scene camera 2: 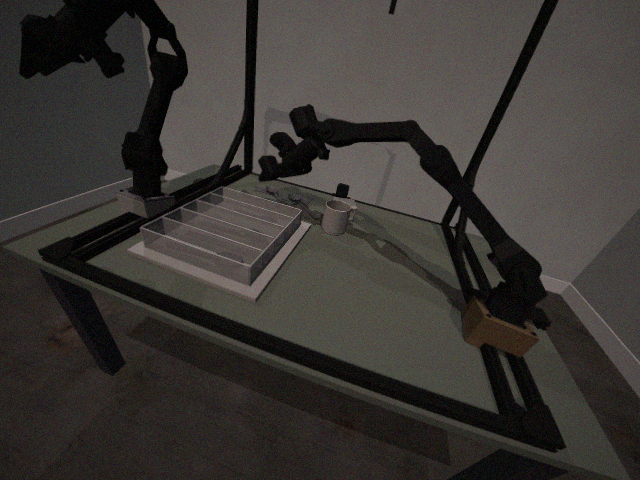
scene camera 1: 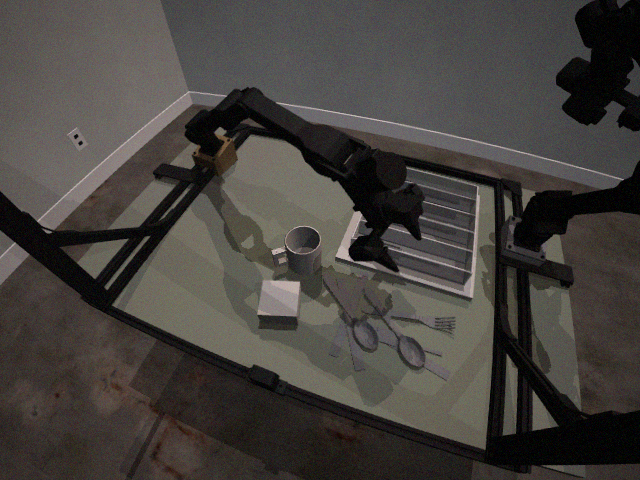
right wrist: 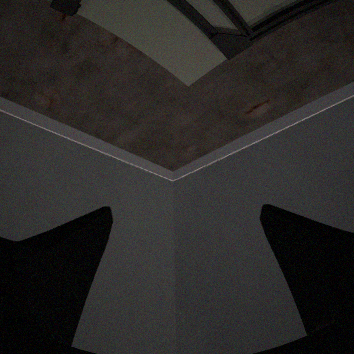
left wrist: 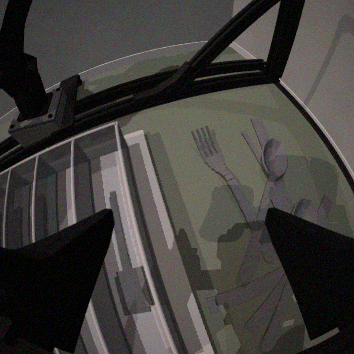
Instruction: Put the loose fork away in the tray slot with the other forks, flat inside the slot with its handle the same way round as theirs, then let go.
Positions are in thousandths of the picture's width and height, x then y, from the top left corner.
The left gripper (scene camera 1: 638,532) is open, with nothing in its grasp. Also in view: a white box (scene camera 1: 437,632). The right gripper (scene camera 2: 52,157) is open, holding nothing. Further things: a cutlery tray (scene camera 1: 701,468).
The left gripper shows as well in scene camera 2 (scene camera 2: 423,372) and in the left wrist view (left wrist: 544,614). The right gripper shows as well in scene camera 1 (scene camera 1: 941,236) and in the right wrist view (right wrist: 530,606). The cutlery tray is seen too in the left wrist view (left wrist: 177,521). The right wrist view does not show the white box: it is out of frame.
